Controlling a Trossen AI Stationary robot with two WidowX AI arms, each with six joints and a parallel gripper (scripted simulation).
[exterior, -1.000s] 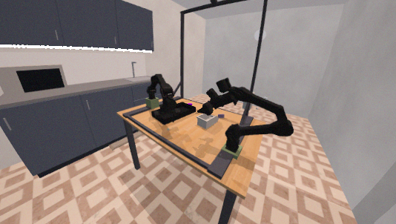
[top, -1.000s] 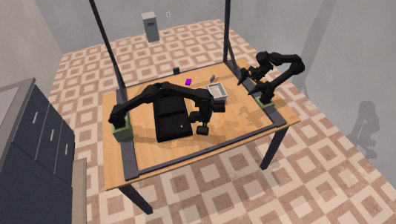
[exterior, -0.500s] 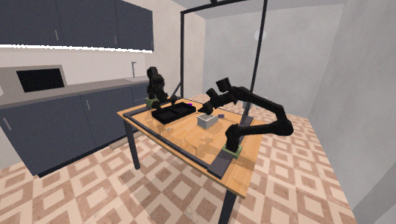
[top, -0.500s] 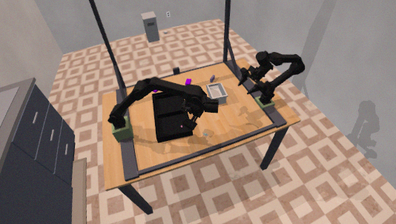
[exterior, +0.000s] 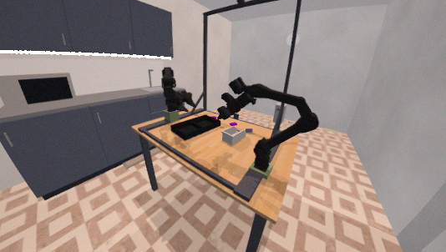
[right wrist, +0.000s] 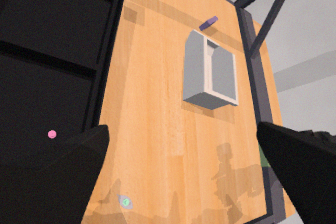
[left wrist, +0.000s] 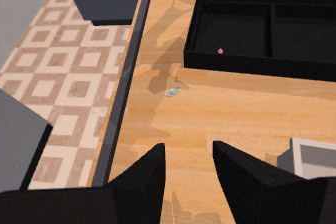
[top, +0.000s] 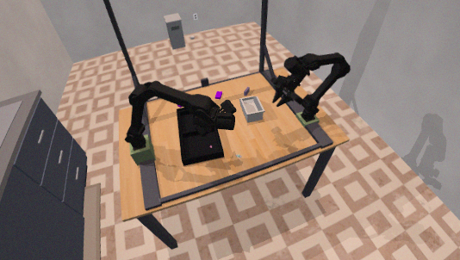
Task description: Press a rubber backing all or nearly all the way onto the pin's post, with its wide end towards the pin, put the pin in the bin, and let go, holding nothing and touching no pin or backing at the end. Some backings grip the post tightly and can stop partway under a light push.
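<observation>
The silver leaf-shaped pin lies 260 mm below my left hand, 230 mm to the right of it and 70 mm ahead of it. From my left hand the other things lie so: black two-compartment tray 400 mm to the right, 250 mm below, 120 mm behind; then grey bin 230 mm below, 220 mm behind, 60 mm to the right.
</observation>
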